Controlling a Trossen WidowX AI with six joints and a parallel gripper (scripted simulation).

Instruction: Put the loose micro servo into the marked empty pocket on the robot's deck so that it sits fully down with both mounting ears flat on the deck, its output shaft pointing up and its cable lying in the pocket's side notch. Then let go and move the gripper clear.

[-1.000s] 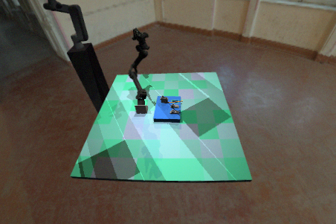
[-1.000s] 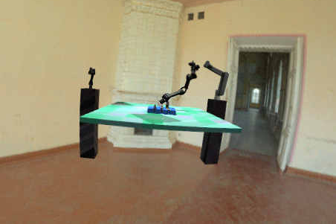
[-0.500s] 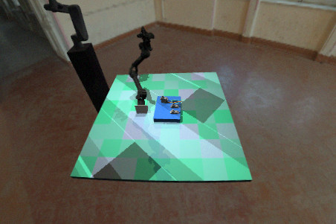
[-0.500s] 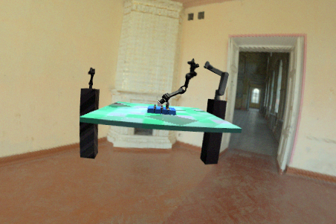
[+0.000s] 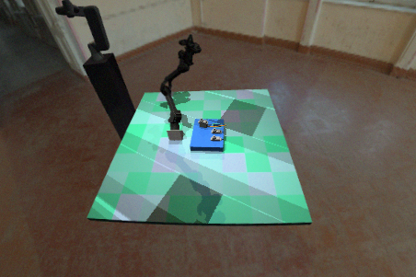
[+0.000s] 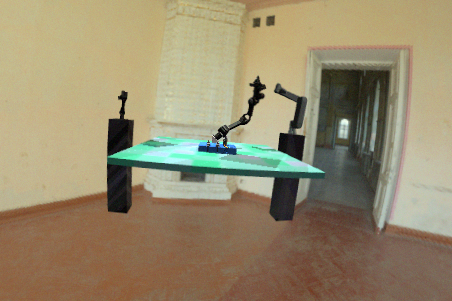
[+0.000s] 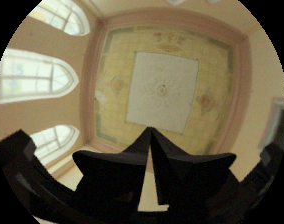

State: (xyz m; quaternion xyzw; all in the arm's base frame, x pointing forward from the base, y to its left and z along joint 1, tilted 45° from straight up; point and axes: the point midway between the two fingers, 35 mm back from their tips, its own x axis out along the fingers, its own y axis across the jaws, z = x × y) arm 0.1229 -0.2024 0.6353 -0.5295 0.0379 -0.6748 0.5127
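The blue deck is 660 mm below my gripper tip, 310 mm to the right of it and 20 mm ahead of it.
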